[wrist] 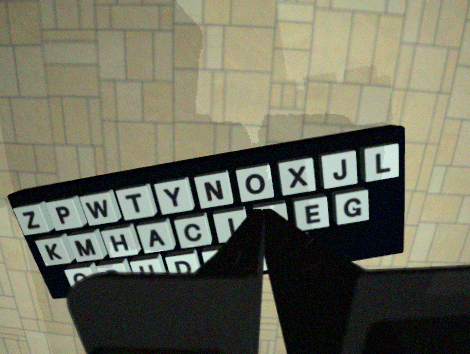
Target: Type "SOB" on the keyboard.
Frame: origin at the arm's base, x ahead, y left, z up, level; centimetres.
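Seen in the pictures: gripper, fingertip midpoint: [261,218].
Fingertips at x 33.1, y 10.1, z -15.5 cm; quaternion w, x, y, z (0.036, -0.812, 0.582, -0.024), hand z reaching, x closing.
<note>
Offsets run from my fingertips to a thing's middle. "spot": to the spot under its first point. Level surfaces: height alone.
The black keyboard @(spot: dx +0.3, dy -6.6, dz -1.9 cm) [375,231] with white letter keys lies tilted across the wrist view. My gripper [261,218] is shut and empty, its fingertips together over the middle row, covering most of the key between I and E. The O key @(dx +1.0, dy +0.6, dz -1.7 cm) [255,183] is in the top row, just above the fingertips in the view, between N and X. The B key @(dx -6.7, dy +6.5, dz -1.7 cm) [111,269] shows only its top edge above the dark gripper body at lower left. The S key is hidden behind the fingers. Whether the fingertips touch a key cannot be told.
The N key @(dx +0.1, dy +2.4, dz -1.7 cm) [213,190] and X key @(dx +2.0, dy -1.3, dz -1.7 cm) [297,177] flank the O key. The E key @(dx +0.4, dy -2.7, dz -1.7 cm) [311,214] and G key @(dx +1.3, dy -4.5, dz -1.7 cm) [352,207] are right of the fingertips. The keyboard lies on a beige tiled surface @(dz -3.0 cm) [140,105] with shadows beyond its far edge.
</note>
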